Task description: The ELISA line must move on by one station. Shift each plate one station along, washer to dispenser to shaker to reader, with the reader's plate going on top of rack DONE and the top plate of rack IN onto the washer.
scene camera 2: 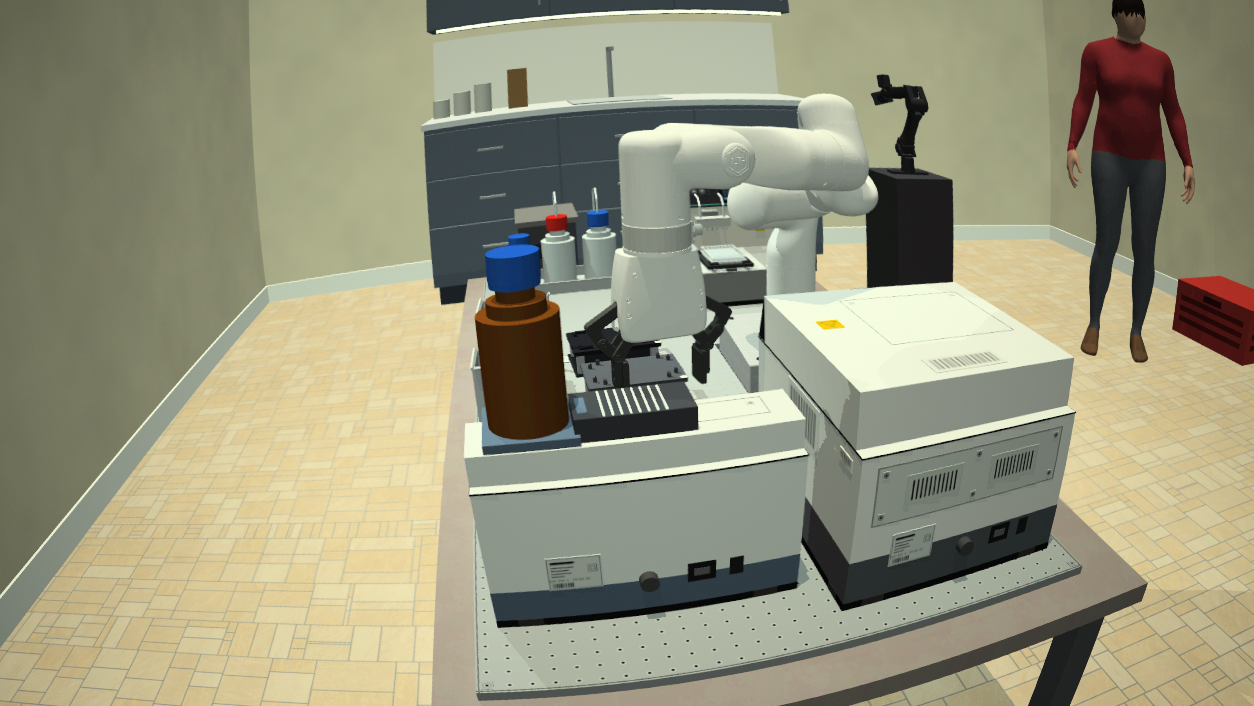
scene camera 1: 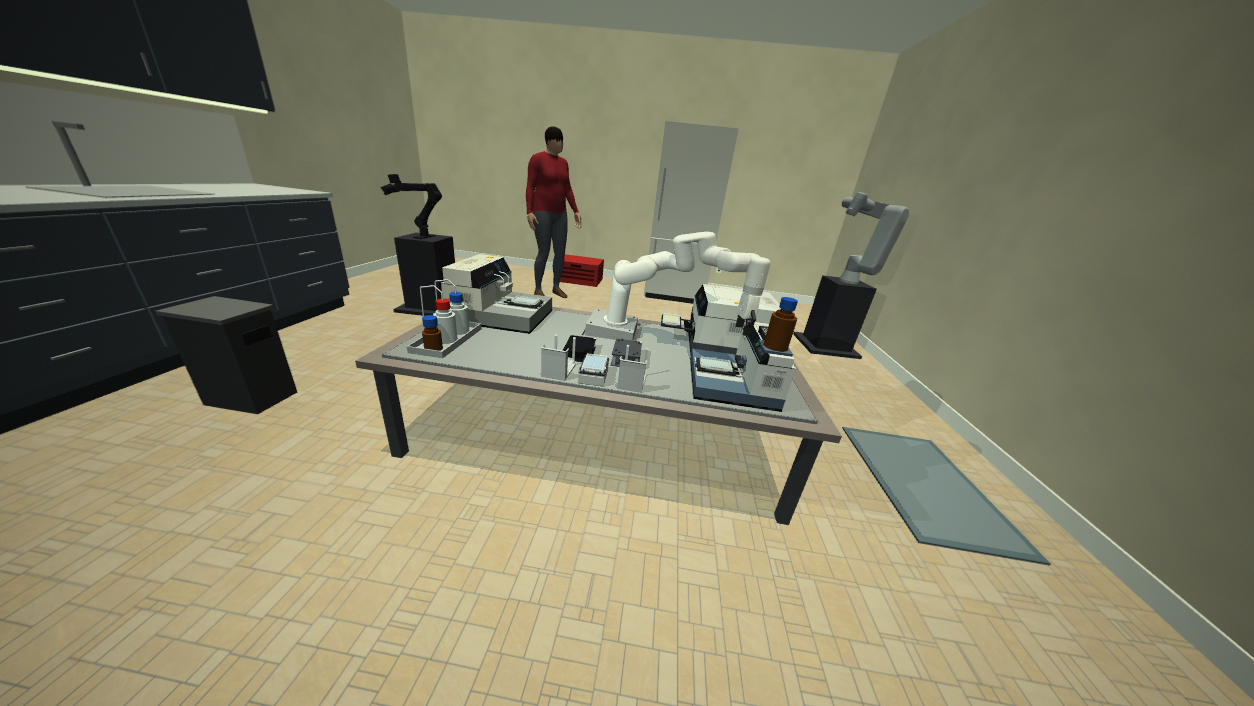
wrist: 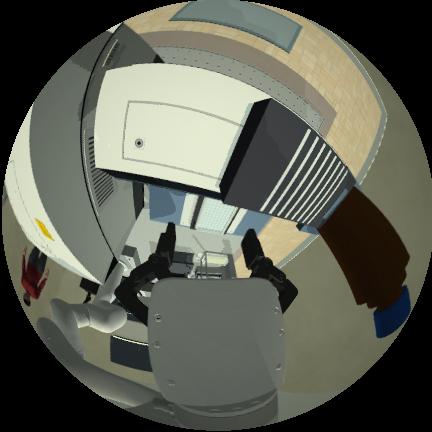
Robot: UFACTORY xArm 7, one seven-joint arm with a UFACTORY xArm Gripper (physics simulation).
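Places are measured from the arm's base along level axes (x ahead, y up, z right), in millimetres.
Pixels of known places: gripper, fingertip midpoint: [scene camera 1: 742, 331] [wrist: 210, 233]; arm's base at its link origin: [scene camera 1: 615, 320] [wrist: 116, 263].
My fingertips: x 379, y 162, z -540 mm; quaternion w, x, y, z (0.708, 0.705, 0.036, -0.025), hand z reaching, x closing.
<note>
For each thing: its top centre in the pictures, then the offset to it from my fingertips. "pt": a spot on its surface instead.
- clear plate at its top centre: [wrist: 216, 216] [scene camera 1: 716, 362] dx +43, dy -135, dz +88 mm
- tubed machine at a spot on its surface: [scene camera 1: 513, 317] pt dx -219, dy -144, dz +1021 mm
- large white machine at its top centre: [scene camera 2: 917, 323] [scene camera 1: 740, 296] dx -326, dy +54, dz -49 mm
- bluish plate at its top centre: [scene camera 1: 594, 361] dx +132, dy -148, dz +581 mm
- brown bottle at a spot on its surface: [scene camera 2: 523, 368] pt dx +162, dy +88, dz -125 mm
- black ribbed box at a spot on its surface: [wrist: 280, 160] pt dx +16, dy +29, dz -104 mm
My gripper [scene camera 1: 745, 322] [scene camera 2: 659, 372] [wrist: 210, 233] is open and empty, pointing down, high beside the head of the blue-based machine [scene camera 1: 737, 392] [scene camera 2: 636, 517] [wrist: 167, 205]. A clear plate [scene camera 1: 716, 364] [wrist: 214, 215] lies on that machine's deck, partly hidden by its head in the wrist view. Another plate [scene camera 1: 523, 300] [scene camera 2: 724, 255] lies on the tubed machine [scene camera 1: 513, 317] at the far left. A plate [scene camera 1: 671, 320] sits beside the large white machine [scene camera 1: 715, 331] [scene camera 2: 921, 350]. A bluish plate [scene camera 1: 594, 363] sits between two white upright panels [scene camera 1: 553, 362] [scene camera 1: 631, 374]. Rack labels cannot be read.
A brown bottle [scene camera 1: 780, 328] [scene camera 2: 523, 368] [wrist: 367, 247] and a black ribbed box [scene camera 2: 633, 410] [wrist: 280, 160] stand on the blue-based machine. Black flat units [scene camera 1: 627, 349] [scene camera 2: 636, 370] stand mid-table. Capped bottles [scene camera 1: 444, 324] [scene camera 2: 558, 252] stand at the left end. A person [scene camera 1: 550, 192] stands behind.
</note>
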